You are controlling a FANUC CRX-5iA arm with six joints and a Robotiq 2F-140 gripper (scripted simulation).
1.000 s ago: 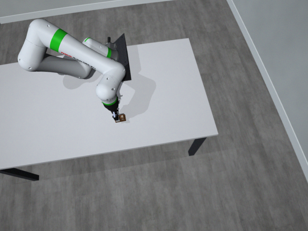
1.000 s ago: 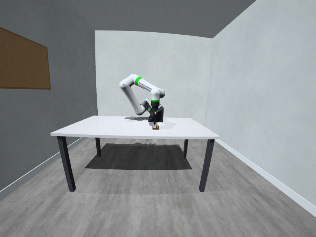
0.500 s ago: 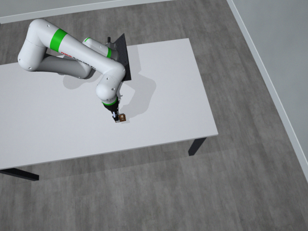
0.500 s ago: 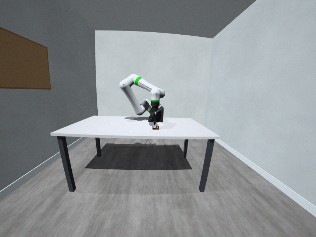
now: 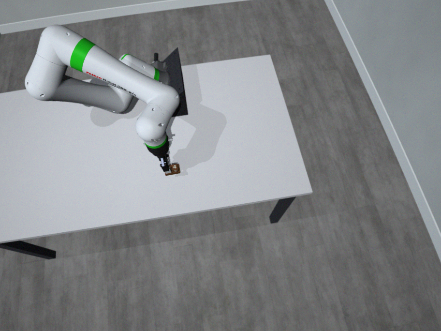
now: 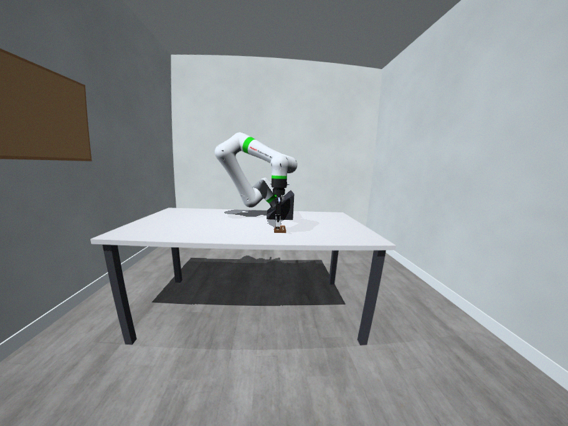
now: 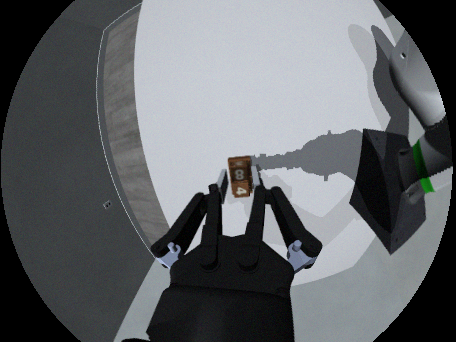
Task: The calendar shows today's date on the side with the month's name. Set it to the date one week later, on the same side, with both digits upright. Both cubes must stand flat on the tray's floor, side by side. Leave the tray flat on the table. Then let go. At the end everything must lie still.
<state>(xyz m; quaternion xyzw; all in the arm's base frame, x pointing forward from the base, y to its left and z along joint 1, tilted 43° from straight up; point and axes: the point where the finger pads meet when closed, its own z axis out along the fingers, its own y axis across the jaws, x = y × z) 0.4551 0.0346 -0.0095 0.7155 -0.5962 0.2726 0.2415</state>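
Right now the brown cube is 50 mm below my hand and 30 mm to the left of it. The rest, counted from my hand: brown wooden tray 60 mm below, 20 mm to the left.
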